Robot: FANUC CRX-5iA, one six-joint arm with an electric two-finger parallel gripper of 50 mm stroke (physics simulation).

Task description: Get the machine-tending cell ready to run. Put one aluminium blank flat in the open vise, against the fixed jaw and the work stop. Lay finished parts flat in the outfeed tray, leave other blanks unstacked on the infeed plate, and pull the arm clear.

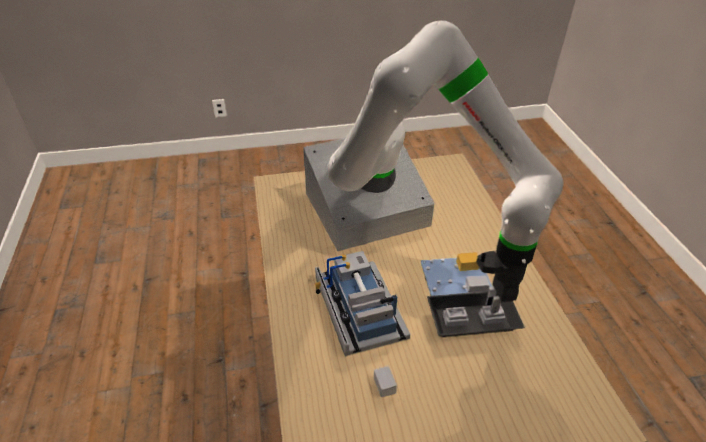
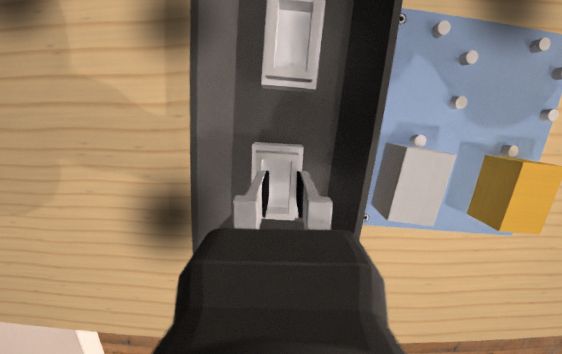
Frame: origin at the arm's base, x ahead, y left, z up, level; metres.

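Where they show: gripper, fingertip midpoint: (image 1: 491, 308) (image 2: 282, 184).
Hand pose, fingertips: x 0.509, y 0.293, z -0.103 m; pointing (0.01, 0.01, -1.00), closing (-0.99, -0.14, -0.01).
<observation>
After its pixels a point has its place.
My gripper (image 1: 492, 306) {x 0.509, y 0.293, z -0.103 m} (image 2: 282, 184) {x 0.509, y 0.293, z -0.103 m} points down into the dark outfeed tray (image 1: 473, 325) {x 0.539, y 0.240, z -0.138 m} (image 2: 285, 115) {x 0.515, y 0.242, z -0.138 m}. Its fingers are shut on the raised middle of a pale finished part (image 2: 280, 175) {x 0.511, y 0.290, z -0.117 m}, which is low in the tray. A second finished part (image 1: 455, 315) {x 0.517, y 0.191, z -0.118 m} (image 2: 292, 45) {x 0.517, y 0.193, z -0.117 m} lies flat in the tray, apart from it. A grey blank (image 1: 478, 284) {x 0.415, y 0.278, z -0.106 m} (image 2: 420, 185) {x 0.403, y 0.278, z -0.106 m} rests on the blue infeed plate (image 1: 440, 273) {x 0.332, y 0.184, z -0.142 m} (image 2: 500, 85) {x 0.333, y 0.185, z -0.142 m}. Another grey block (image 1: 385, 381) {x 0.720, y -0.028, z -0.114 m} lies on the mat in front of the vise (image 1: 376, 329) {x 0.573, y -0.038, z -0.095 m}. No blank shows between the vise jaws.
A yellow-orange block (image 1: 467, 261) {x 0.319, y 0.266, z -0.106 m} (image 2: 520, 195) {x 0.315, y 0.273, z -0.106 m} is on the infeed plate beside the grey blank. Short pins (image 2: 468, 57) {x 0.375, y 0.172, z -0.134 m} stand up from the plate. The tray's raised wall (image 2: 372, 100) {x 0.454, y 0.222, z -0.112 m} runs between the parts and the plate. Blue pipes (image 1: 329, 265) {x 0.359, y -0.162, z -0.062 m} rise at the vise's rear left.
</observation>
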